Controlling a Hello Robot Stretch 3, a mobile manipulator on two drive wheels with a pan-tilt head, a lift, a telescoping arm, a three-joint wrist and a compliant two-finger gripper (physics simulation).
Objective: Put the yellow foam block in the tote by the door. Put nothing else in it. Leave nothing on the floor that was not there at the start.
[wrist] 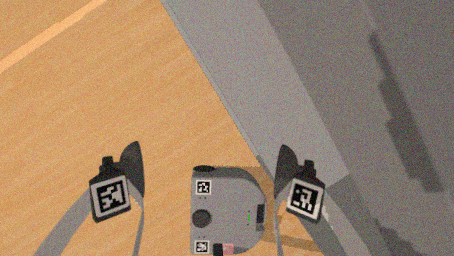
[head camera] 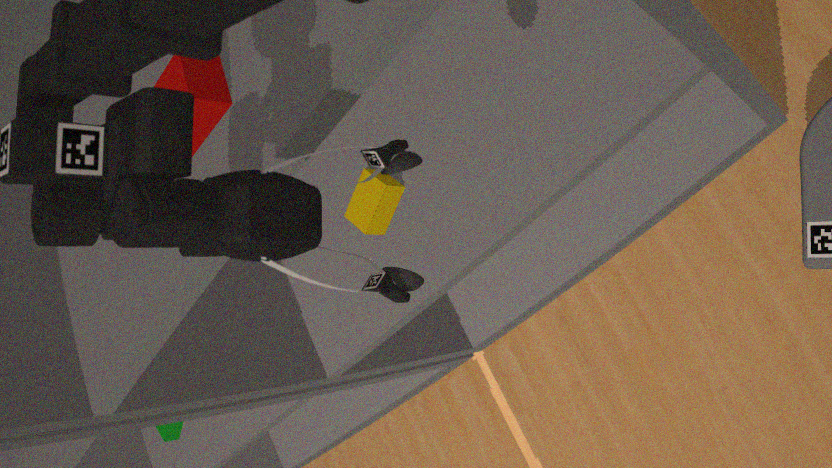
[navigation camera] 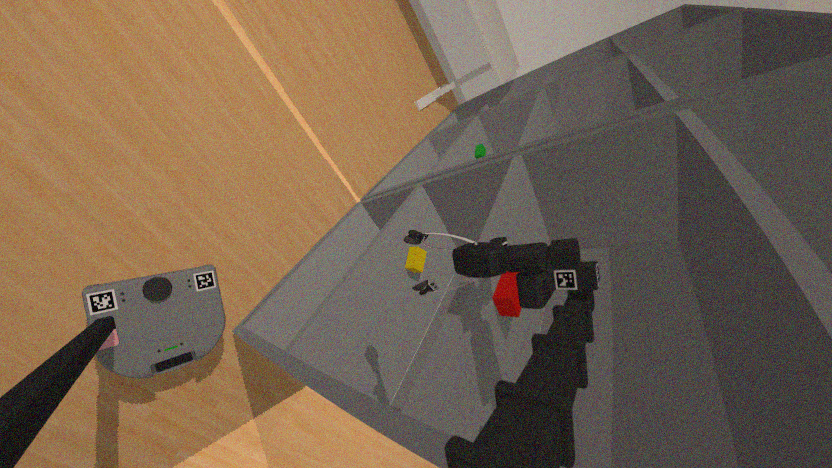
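Where they show: gripper, fingertip midpoint: (wrist: pixel 210 161) (head camera: pixel 414 221) (navigation camera: pixel 410 262); robot's base, origin of the base link: (wrist: pixel 203 200) (navigation camera: pixel 157 287).
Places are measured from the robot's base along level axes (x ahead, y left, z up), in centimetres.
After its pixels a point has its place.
The yellow foam block (head camera: pixel 375 202) {x -6.8, y -75.6, z 57.9 cm} (navigation camera: pixel 415 259) {x -6.6, y -75.3, z 57.8 cm} rests on a large grey surface (head camera: pixel 552 116) {x -17.4, y -45.8, z 53.4 cm} (navigation camera: pixel 325 314) {x -15.3, y -36.4, z 53.4 cm} (wrist: pixel 315 120) {x -25.1, y -44.4, z 53.4 cm}, near its edge. My gripper (head camera: pixel 401 221) {x -2.1, y -43.7, z 84.5 cm} (navigation camera: pixel 419 261) {x -2.1, y -43.7, z 84.5 cm} (wrist: pixel 210 161) {x -2.1, y -43.7, z 84.5 cm} is open, fingers well apart, with nothing between them in the wrist view. In the head and navigation views the block appears between the two fingertips, but it does not show in the wrist view, so the fingers do not enclose it. The height of the gripper above the surface is hard to tell. The tote by the door cannot be made out.
A red block (head camera: pixel 212 84) {x -14.5, y -53.5, z 100.8 cm} (navigation camera: pixel 507 296) {x -12.5, y -53.1, z 102.5 cm} lies beside the wrist, partly hidden by it. A small green object (head camera: pixel 169 431) {x 49.5, y -155.8, z 57.1 cm} (navigation camera: pixel 480 151) {x 47.3, y -154.6, z 57.3 cm} lies farther along the grey surface. My base (head camera: pixel 817 180) {x -10.1, y -14.0, z 16.0 cm} (navigation camera: pixel 189 320) {x -12.0, y -6.4, z 16.0 cm} (wrist: pixel 225 200) {x -9.0, y -7.6, z 16.0 cm} stands on the wooden floor (head camera: pixel 669 349) {x 22.7, y -46.7, z 0.1 cm} (navigation camera: pixel 145 145) {x 52.5, y -2.4, z 0.0 cm} (wrist: pixel 100 100) {x 45.8, y -44.7, z 0.1 cm} beyond the edge.
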